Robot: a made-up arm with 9 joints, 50 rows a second.
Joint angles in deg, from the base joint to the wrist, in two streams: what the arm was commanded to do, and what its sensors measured. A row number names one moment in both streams.
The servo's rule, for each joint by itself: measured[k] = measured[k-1] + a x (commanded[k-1-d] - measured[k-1]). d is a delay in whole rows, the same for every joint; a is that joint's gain. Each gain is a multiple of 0.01, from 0.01 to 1. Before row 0 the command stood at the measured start. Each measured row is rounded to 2 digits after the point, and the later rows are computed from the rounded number. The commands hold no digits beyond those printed.
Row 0, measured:
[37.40 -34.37 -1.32 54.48 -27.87 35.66 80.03 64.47 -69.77]
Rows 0 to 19, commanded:
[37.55 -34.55 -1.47 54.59 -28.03 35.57 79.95 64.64 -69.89]
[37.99 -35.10 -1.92 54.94 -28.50 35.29 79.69 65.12 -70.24]
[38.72 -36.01 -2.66 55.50 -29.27 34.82 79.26 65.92 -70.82]
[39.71 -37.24 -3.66 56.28 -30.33 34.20 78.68 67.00 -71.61]
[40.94 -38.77 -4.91 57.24 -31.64 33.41 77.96 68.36 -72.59]
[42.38 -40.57 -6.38 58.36 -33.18 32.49 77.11 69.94 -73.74]
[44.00 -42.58 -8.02 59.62 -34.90 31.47 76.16 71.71 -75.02]
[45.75 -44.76 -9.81 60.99 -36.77 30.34 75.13 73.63 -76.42]
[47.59 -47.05 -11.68 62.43 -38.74 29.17 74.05 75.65 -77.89]
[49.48 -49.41 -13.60 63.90 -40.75 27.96 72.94 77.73 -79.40]
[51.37 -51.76 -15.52 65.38 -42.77 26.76 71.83 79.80 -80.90]
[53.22 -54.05 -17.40 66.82 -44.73 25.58 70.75 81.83 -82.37]
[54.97 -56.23 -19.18 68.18 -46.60 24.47 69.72 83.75 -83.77]
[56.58 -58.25 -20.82 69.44 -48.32 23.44 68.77 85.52 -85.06]
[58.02 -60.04 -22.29 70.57 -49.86 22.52 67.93 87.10 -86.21]
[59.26 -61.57 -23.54 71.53 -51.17 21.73 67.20 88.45 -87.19]
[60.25 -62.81 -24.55 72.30 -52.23 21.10 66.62 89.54 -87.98]
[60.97 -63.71 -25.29 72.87 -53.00 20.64 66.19 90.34 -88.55]
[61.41 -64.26 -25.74 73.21 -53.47 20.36 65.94 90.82 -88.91]
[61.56 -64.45 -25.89 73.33 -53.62 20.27 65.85 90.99 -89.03]
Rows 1 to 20, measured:
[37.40 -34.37 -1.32 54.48 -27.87 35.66 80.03 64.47 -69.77]
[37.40 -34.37 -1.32 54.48 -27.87 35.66 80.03 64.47 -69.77]
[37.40 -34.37 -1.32 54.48 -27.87 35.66 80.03 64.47 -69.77]
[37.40 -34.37 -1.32 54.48 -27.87 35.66 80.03 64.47 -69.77]
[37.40 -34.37 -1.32 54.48 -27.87 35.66 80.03 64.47 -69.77]
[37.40 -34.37 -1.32 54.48 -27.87 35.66 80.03 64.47 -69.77]
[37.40 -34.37 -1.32 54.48 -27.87 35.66 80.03 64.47 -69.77]
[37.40 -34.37 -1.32 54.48 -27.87 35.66 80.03 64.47 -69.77]
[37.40 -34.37 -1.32 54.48 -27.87 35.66 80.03 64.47 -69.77]
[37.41 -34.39 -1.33 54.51 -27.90 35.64 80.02 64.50 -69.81]
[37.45 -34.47 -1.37 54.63 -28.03 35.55 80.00 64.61 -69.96]
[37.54 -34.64 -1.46 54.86 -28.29 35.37 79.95 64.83 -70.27]
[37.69 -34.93 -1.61 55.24 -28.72 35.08 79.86 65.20 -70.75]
[37.92 -35.35 -1.84 55.78 -29.33 34.66 79.73 65.74 -71.41]
[38.23 -35.92 -2.16 56.48 -30.14 34.12 79.55 66.45 -72.25]
[38.63 -36.65 -2.57 57.33 -31.14 33.46 79.31 67.34 -73.25]
[39.13 -37.54 -3.08 58.32 -32.32 32.68 79.02 68.41 -74.39]
[39.72 -38.59 -3.68 59.43 -33.67 31.80 78.67 69.64 -75.65]
[40.40 -39.78 -4.37 60.64 -35.16 30.84 78.27 71.02 -77.00]
[41.17 -41.10 -5.15 61.92 -36.76 29.82 77.82 72.51 -78.40]
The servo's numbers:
d 9
a 0.07 0.11 0.07 0.27 0.21 0.25 0.07 0.17 0.36

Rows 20 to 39, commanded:
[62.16 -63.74 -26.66 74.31 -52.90 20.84 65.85 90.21 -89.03]
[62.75 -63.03 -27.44 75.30 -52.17 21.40 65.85 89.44 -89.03]
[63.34 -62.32 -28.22 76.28 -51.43 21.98 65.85 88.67 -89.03]
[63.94 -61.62 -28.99 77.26 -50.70 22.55 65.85 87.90 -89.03]
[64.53 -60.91 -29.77 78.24 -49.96 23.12 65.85 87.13 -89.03]
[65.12 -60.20 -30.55 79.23 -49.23 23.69 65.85 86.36 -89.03]
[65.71 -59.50 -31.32 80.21 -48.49 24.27 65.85 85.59 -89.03]
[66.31 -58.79 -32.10 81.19 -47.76 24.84 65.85 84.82 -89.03]
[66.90 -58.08 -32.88 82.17 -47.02 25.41 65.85 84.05 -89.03]
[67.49 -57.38 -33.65 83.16 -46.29 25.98 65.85 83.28 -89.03]
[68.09 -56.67 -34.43 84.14 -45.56 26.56 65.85 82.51 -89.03]
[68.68 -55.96 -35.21 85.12 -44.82 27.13 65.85 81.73 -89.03]
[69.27 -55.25 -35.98 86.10 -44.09 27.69 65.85 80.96 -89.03]
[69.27 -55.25 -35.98 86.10 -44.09 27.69 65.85 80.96 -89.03]
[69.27 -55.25 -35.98 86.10 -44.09 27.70 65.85 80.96 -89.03]
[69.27 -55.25 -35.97 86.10 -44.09 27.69 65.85 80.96 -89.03]
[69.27 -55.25 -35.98 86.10 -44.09 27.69 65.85 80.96 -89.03]
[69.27 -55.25 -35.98 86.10 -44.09 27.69 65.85 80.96 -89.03]
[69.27 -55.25 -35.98 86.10 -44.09 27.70 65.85 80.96 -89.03]
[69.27 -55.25 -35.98 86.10 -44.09 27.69 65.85 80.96 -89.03]
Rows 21 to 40, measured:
[42.01 -42.52 -6.01 63.24 -38.43 28.76 77.33 74.09 -79.83]
[42.92 -44.03 -6.93 64.57 -40.15 27.69 76.80 75.73 -81.25]
[43.88 -45.59 -7.90 65.88 -41.87 26.63 76.24 77.39 -82.62]
[44.87 -47.18 -8.91 67.15 -43.55 25.60 75.66 79.04 -83.91]
[45.88 -48.76 -9.93 68.33 -45.15 24.63 75.07 80.64 -85.09]
[46.89 -50.31 -10.95 69.40 -46.64 23.75 74.48 82.15 -86.13]
[47.88 -51.78 -11.95 70.34 -47.98 22.97 73.90 83.54 -87.00]
[48.83 -53.15 -12.92 71.11 -49.13 22.32 73.34 84.78 -87.69]
[49.72 -54.39 -13.83 71.71 -50.07 21.81 72.82 85.84 -88.17]
[50.59 -55.42 -14.73 72.41 -50.66 21.57 72.33 86.58 -88.48]
[51.44 -56.26 -15.62 73.19 -50.98 21.53 71.88 87.07 -88.68]
[52.27 -56.93 -16.50 74.02 -51.07 21.64 71.46 87.34 -88.81]
[53.09 -57.45 -17.37 74.89 -50.99 21.87 71.07 87.44 -88.89]
[53.89 -57.83 -18.24 75.79 -50.77 22.18 70.70 87.39 -88.94]
[54.68 -58.09 -19.10 76.72 -50.45 22.56 70.36 87.21 -88.97]
[55.45 -58.25 -19.96 77.66 -50.04 22.99 70.04 86.93 -88.99]
[56.21 -58.31 -20.81 78.61 -49.56 23.45 69.75 86.57 -89.00]
[56.96 -58.28 -21.65 79.57 -49.03 23.94 69.48 86.14 -89.01]
[57.70 -58.18 -22.49 80.54 -48.45 24.45 69.23 85.65 -89.02]
[58.43 -58.01 -23.33 81.51 -47.84 24.98 68.99 85.12 -89.02]

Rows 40 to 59, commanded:
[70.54 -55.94 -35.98 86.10 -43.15 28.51 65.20 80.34 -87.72]
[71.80 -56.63 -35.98 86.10 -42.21 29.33 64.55 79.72 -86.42]
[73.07 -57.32 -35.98 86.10 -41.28 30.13 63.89 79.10 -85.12]
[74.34 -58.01 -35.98 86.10 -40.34 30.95 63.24 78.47 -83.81]
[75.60 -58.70 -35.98 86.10 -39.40 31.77 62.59 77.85 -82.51]
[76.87 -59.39 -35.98 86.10 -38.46 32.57 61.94 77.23 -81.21]
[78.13 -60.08 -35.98 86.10 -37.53 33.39 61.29 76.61 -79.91]
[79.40 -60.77 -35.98 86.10 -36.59 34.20 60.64 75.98 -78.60]
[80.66 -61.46 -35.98 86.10 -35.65 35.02 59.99 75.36 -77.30]
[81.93 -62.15 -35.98 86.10 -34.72 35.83 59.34 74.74 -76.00]
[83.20 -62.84 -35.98 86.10 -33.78 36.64 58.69 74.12 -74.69]
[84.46 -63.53 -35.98 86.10 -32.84 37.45 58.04 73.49 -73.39]
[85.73 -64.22 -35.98 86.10 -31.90 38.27 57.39 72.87 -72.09]
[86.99 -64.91 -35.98 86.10 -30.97 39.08 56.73 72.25 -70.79]
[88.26 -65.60 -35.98 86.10 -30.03 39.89 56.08 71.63 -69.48]
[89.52 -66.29 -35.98 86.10 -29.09 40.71 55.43 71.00 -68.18]
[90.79 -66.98 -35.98 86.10 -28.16 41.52 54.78 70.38 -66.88]
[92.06 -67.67 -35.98 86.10 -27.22 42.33 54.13 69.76 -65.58]
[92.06 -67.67 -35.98 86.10 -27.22 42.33 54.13 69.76 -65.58]
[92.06 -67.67 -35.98 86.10 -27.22 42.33 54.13 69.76 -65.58]
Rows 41 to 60, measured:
[59.15 -57.78 -24.16 82.48 -47.21 25.52 68.77 84.54 -89.02]
[59.86 -57.50 -24.99 83.46 -46.55 26.06 68.57 83.93 -89.02]
[60.52 -57.25 -25.76 84.17 -46.03 26.47 68.38 83.43 -89.02]
[61.13 -57.03 -26.48 84.69 -45.62 26.78 68.20 83.01 -89.02]
[61.70 -56.83 -27.14 85.07 -45.30 27.01 68.04 82.66 -89.02]
[62.23 -56.66 -27.76 85.35 -45.05 27.18 67.89 82.37 -89.02]
[62.72 -56.50 -28.34 85.55 -44.85 27.31 67.75 82.13 -89.02]
[63.18 -56.36 -28.87 85.70 -44.69 27.41 67.62 81.93 -89.02]
[63.61 -56.24 -29.37 85.81 -44.56 27.48 67.50 81.77 -89.02]
[64.10 -56.21 -29.83 85.89 -44.26 27.74 67.34 81.53 -88.55]
[64.64 -56.26 -30.26 85.95 -43.83 28.14 67.14 81.22 -87.78]
[65.23 -56.38 -30.66 85.99 -43.29 28.64 66.91 80.86 -86.82]
[65.87 -56.56 -31.03 86.02 -42.67 29.22 66.65 80.45 -85.74]
[66.55 -56.80 -31.38 86.04 -41.98 29.86 66.37 80.01 -84.58]
[67.27 -57.08 -31.70 86.06 -41.24 30.54 66.06 79.54 -83.37]
[68.03 -57.41 -32.00 86.07 -40.46 31.25 65.73 79.04 -82.12]
[68.83 -57.78 -32.28 86.08 -39.65 31.99 65.37 78.52 -80.85]
[69.66 -58.18 -32.54 86.09 -38.81 32.75 64.99 77.98 -79.57]
[70.52 -58.62 -32.78 86.09 -37.95 33.52 64.59 77.43 -78.28]
[71.41 -59.08 -33.00 86.09 -37.07 34.30 64.18 76.87 -76.99]

